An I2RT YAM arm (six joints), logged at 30 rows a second.
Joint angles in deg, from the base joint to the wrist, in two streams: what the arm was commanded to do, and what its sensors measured. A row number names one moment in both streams.
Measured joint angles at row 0:
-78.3 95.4 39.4 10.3 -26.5 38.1
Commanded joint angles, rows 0 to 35:
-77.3 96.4 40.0 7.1 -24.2 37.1
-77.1 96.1 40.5 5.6 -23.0 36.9
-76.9 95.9 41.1 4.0 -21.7 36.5
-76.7 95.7 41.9 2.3 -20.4 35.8
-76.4 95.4 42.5 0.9 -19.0 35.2
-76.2 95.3 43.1 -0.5 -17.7 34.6
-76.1 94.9 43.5 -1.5 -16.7 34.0
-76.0 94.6 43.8 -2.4 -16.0 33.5
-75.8 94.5 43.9 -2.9 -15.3 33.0
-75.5 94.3 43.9 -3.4 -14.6 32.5
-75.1 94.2 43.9 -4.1 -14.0 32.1
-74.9 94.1 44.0 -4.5 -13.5 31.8
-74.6 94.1 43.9 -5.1 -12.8 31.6
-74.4 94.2 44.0 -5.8 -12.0 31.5
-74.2 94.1 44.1 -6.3 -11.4 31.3
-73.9 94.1 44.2 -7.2 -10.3 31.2
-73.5 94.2 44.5 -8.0 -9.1 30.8
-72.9 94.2 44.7 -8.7 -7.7 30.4
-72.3 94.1 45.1 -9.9 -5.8 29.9
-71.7 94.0 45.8 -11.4 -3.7 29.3
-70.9 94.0 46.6 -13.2 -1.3 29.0
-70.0 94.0 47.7 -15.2 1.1 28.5
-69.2 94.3 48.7 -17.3 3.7 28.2
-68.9 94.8 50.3 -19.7 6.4 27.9
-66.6 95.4 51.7 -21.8 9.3 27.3
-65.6 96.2 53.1 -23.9 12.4 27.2
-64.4 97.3 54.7 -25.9 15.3 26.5
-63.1 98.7 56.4 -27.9 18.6 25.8
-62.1 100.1 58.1 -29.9 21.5 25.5
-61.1 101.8 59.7 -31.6 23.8 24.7
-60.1 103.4 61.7 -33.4 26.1 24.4
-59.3 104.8 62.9 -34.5 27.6 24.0
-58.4 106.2 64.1 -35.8 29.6 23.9
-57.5 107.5 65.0 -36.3 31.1 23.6
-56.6 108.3 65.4 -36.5 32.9 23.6
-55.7 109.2 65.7 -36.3 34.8 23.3
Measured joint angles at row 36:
-57.3 105.9 65.5 -29.3 25.9 24.6
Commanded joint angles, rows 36 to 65:
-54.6 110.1 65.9 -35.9 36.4 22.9
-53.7 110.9 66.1 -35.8 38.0 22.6
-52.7 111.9 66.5 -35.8 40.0 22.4
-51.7 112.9 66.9 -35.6 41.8 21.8
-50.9 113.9 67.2 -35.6 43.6 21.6
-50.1 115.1 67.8 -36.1 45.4 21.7
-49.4 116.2 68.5 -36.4 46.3 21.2
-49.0 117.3 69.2 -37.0 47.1 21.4
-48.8 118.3 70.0 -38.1 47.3 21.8
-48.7 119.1 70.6 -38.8 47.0 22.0
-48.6 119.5 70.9 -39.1 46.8 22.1
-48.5 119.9 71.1 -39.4 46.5 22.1
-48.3 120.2 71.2 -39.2 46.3 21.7
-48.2 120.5 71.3 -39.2 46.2 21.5
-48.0 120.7 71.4 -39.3 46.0 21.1
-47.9 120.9 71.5 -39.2 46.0 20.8
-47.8 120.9 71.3 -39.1 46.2 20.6
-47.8 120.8 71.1 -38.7 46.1 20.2
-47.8 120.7 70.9 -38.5 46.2 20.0
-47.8 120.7 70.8 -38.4 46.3 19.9
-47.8 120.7 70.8 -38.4 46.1 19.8
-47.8 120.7 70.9 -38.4 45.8 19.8
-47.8 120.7 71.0 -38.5 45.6 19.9
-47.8 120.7 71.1 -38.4 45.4 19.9
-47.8 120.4 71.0 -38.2 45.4 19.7
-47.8 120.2 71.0 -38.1 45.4 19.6
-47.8 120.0 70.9 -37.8 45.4 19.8
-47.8 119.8 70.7 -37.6 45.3 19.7
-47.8 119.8 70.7 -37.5 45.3 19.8
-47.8 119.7 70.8 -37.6 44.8 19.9
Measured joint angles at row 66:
-47.6 117.9 72.3 -36.5 50.4 19.6
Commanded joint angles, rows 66 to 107:
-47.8 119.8 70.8 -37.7 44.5 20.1
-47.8 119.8 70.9 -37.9 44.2 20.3
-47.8 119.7 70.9 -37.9 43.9 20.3
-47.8 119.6 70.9 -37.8 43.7 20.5
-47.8 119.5 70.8 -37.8 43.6 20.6
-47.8 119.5 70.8 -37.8 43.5 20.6
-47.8 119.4 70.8 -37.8 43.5 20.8
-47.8 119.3 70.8 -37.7 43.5 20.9
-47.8 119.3 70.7 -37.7 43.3 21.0
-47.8 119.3 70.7 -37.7 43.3 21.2
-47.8 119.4 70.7 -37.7 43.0 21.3
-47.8 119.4 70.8 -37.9 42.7 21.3
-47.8 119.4 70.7 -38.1 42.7 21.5
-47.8 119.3 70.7 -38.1 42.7 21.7
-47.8 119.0 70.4 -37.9 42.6 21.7
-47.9 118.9 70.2 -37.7 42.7 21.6
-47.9 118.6 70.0 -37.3 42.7 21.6
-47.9 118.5 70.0 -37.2 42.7 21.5
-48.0 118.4 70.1 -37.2 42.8 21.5
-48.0 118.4 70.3 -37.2 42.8 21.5
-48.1 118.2 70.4 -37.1 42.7 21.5
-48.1 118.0 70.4 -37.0 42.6 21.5
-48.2 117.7 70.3 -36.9 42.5 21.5
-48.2 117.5 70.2 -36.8 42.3 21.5
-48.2 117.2 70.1 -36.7 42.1 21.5
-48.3 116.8 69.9 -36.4 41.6 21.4
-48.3 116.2 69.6 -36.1 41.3 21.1
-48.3 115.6 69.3 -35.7 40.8 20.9
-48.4 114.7 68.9 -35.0 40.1 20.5
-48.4 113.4 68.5 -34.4 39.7 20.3
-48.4 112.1 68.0 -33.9 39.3 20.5
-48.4 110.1 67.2 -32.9 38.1 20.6
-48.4 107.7 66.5 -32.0 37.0 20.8
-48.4 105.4 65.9 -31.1 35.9 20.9
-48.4 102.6 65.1 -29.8 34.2 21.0
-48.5 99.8 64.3 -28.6 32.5 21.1
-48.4 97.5 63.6 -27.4 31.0 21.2
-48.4 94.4 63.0 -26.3 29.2 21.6
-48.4 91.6 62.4 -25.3 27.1 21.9
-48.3 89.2 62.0 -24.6 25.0 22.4
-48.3 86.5 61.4 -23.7 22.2 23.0
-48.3 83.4 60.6 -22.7 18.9 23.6
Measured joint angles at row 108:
-48.4 89.2 61.8 -27.0 28.5 21.4
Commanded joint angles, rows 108 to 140:
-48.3 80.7 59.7 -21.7 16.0 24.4
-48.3 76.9 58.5 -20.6 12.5 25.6
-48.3 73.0 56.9 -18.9 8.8 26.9
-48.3 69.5 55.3 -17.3 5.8 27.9
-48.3 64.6 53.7 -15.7 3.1 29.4
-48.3 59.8 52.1 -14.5 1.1 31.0
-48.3 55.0 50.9 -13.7 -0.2 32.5
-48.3 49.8 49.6 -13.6 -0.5 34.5
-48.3 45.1 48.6 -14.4 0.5 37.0
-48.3 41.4 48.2 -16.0 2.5 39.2
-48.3 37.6 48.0 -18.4 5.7 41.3
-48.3 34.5 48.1 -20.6 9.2 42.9
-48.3 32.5 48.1 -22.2 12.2 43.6
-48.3 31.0 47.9 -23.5 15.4 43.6
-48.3 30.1 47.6 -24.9 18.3 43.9
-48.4 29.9 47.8 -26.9 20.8 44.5
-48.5 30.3 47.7 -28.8 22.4 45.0
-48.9 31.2 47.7 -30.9 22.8 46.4
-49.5 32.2 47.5 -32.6 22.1 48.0
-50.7 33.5 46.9 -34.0 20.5 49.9
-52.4 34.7 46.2 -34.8 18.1 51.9
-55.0 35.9 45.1 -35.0 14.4 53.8
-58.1 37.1 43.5 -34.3 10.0 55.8
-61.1 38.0 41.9 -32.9 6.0 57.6
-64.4 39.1 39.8 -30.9 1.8 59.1
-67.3 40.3 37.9 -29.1 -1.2 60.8
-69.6 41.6 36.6 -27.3 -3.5 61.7
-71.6 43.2 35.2 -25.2 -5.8 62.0
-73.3 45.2 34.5 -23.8 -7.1 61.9
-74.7 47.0 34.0 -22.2 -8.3 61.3
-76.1 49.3 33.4 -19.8 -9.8 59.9
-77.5 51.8 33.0 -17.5 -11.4 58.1
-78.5 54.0 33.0 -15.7 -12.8 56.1
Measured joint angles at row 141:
-76.1 50.7 33.0 -23.9 -5.7 57.5
